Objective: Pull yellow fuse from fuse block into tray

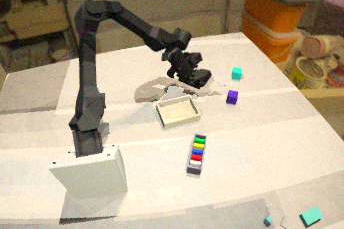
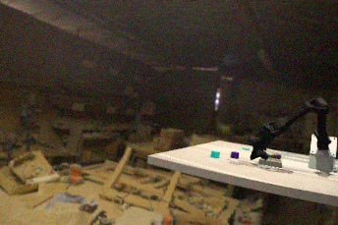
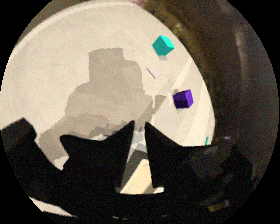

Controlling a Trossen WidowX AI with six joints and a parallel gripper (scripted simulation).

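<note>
Now: the green fuse 230 mm to the right of my gripper tip and 110 mm behind it. Also, from my gripper tip: yellow fuse (240 mm to the right, 120 mm behind); then tray (120 mm behind, 80 mm to the right, 20 mm below); then blue fuse (260 mm to the right, 130 mm behind).
</note>
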